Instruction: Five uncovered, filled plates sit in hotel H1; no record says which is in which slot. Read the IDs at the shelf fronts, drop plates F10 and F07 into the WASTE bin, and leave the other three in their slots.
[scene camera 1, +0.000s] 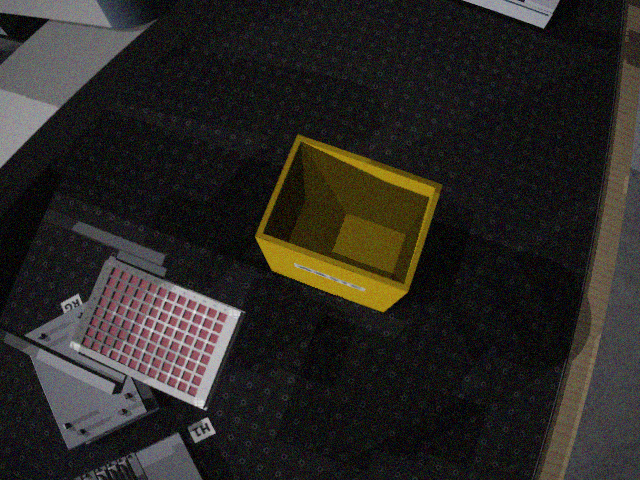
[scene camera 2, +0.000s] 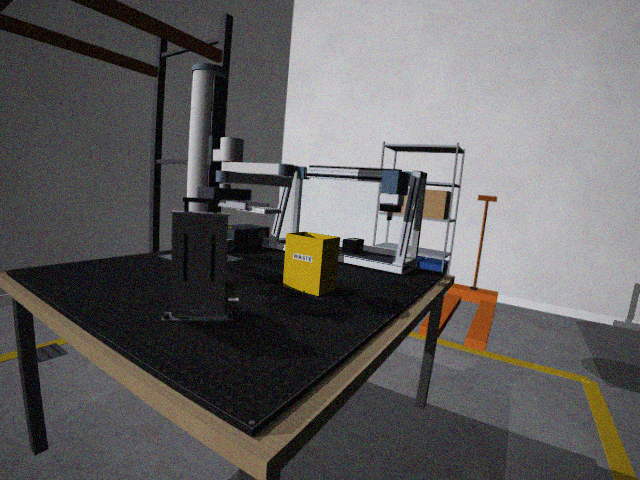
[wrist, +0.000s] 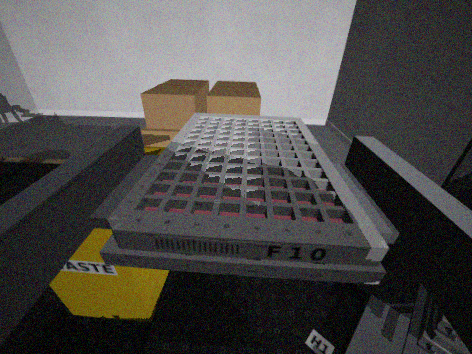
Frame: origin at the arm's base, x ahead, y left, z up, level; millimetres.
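Where they show: gripper, fingertip midpoint: (scene camera 1: 142, 325) (scene camera 2: 257, 206) (wrist: 244, 150).
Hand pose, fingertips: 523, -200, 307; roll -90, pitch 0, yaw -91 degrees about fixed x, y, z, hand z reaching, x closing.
Things, the pixels of their top centre, and the offset from my fingertips, as dx, dy, dz. "spot": a spot on its surface instead.
- plate F10 at its top centre: (wrist: 245, 147) (scene camera 1: 151, 330) (scene camera 2: 259, 207) +8, -1, -2
- yellow WASTE bin at its top centre: (scene camera 1: 350, 209) (wrist: 99, 171) (scene camera 2: 313, 235) +123, +174, -94
- grey nest at its top centre: (scene camera 1: 77, 373) -140, -100, -224
- H1 tag at its top centre: (scene camera 1: 201, 430) (wrist: 319, 345) +24, -118, -294
- dark box at a spot on its surface: (scene camera 2: 249, 238) spot: -555, +570, -235
My gripper (scene camera 1: 142, 325) (wrist: 244, 150) is shut on plate F10 (scene camera 1: 160, 330) (wrist: 240, 200), an uncovered white plate with red-filled wells. The ID F10 reads on its near edge in the wrist view. The plate is level, raised above the table and apart from the bin. The yellow WASTE bin (scene camera 1: 281, 260) (scene camera 2: 305, 271) (wrist: 115, 290) stands open-topped; no plate shows on the part of its floor seen in scene camera 1. Hotel H1 (scene camera 1: 168, 454) (scene camera 2: 200, 258) is a grey tower; its slots and plate F07 cannot be seen.
A grey nest (scene camera 1: 87, 413) labelled RG lies partly under the held plate, beside the H1 tag (scene camera 1: 201, 429) (wrist: 320, 341). A white gantry frame (scene camera 2: 372, 263) stands behind the bin. A dark box (scene camera 2: 249, 238) stands behind the hotel. The table's wooden edge (scene camera 1: 584, 372) runs at right.
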